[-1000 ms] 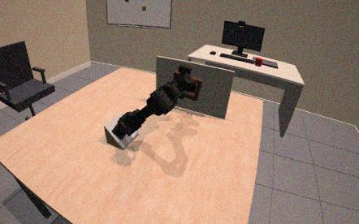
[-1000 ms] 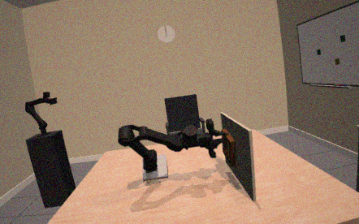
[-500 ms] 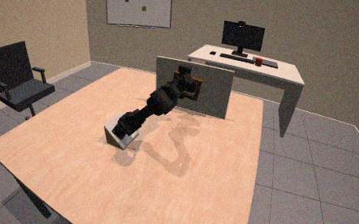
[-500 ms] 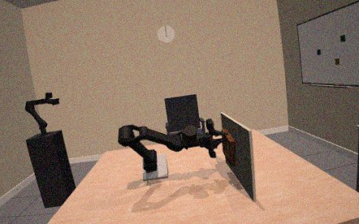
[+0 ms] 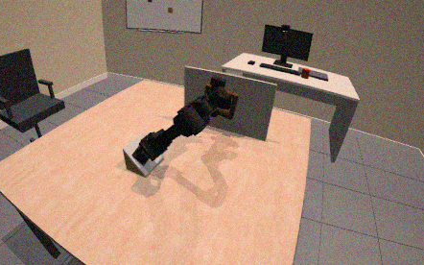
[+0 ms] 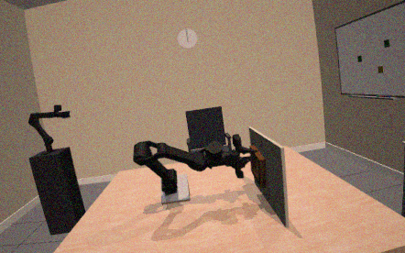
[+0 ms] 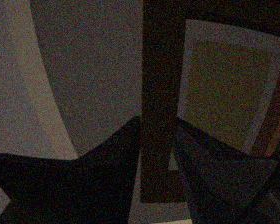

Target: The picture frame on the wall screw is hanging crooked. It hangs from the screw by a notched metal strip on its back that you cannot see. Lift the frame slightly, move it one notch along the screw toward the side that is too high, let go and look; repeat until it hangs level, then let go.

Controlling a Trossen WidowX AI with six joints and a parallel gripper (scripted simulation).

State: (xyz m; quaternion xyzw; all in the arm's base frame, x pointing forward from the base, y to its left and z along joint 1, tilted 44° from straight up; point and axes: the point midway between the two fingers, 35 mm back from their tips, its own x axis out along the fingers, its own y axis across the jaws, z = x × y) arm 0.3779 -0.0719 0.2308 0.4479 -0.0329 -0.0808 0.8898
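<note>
The picture frame is 6 cm below my gripper tip. Also, from my gripper tip: wall panel 2 cm ahead, 2 cm to the right, 7 cm below.
</note>
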